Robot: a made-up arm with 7 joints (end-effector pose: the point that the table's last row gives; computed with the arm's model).
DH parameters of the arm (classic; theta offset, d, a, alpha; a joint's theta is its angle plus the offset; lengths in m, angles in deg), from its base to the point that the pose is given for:
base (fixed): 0 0.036 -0.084 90
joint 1: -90 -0.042 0.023 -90
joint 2: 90 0.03 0.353 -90
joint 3: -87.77 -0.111 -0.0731 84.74
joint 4: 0 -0.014 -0.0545 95.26
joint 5: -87.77 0.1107 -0.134 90
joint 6: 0 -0.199 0.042 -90
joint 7: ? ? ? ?
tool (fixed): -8.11 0.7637 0 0
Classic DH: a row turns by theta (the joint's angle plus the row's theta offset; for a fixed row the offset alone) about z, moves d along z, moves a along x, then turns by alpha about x.
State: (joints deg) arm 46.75 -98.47 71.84 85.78 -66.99 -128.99 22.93
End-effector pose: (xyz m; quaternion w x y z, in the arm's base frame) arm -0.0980 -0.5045 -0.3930 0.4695 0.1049 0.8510 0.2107
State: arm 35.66 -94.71 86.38 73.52 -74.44 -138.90 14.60
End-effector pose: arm -0.2896 -0.4253 -0.1932 0.2412 0.2279 0.9421 0.0472
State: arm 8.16 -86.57 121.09 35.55 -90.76 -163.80 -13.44
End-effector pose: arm -0.1437 -0.0018 0.2669 0.1713 -0.2455 -0.7985 0.5223
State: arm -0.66 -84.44 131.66 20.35 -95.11 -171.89 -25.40
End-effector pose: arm -0.0966 0.1680 0.2557 0.1608 -0.1528 -0.6919 0.6871
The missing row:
joint 7: 52.02 1.1897 -0.0933 -155.82
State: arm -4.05 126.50 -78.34 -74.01 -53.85 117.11 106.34
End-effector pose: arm -0.4752 0.2318 0.3911 0.6443 0.5873 0.4106 -0.2673
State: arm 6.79 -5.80 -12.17 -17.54 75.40 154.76 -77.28
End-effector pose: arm -0.5215 -0.0860 0.2581 0.0691 0.1691 0.9626 -0.2000
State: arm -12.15 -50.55 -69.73 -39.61 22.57 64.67 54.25
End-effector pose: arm -0.8339 0.3869 -0.2270 0.3721 -0.5265 0.1809 -0.7427
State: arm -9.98 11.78 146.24 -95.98 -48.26 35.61 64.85
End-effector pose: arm 0.5502 0.5155 -0.3861 0.2165 -0.4994 0.1687 0.8217
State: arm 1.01 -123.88 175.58 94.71 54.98 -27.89 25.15
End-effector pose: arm -0.6698 -0.3614 -0.3704 0.5924 0.3980 0.6445 -0.2745
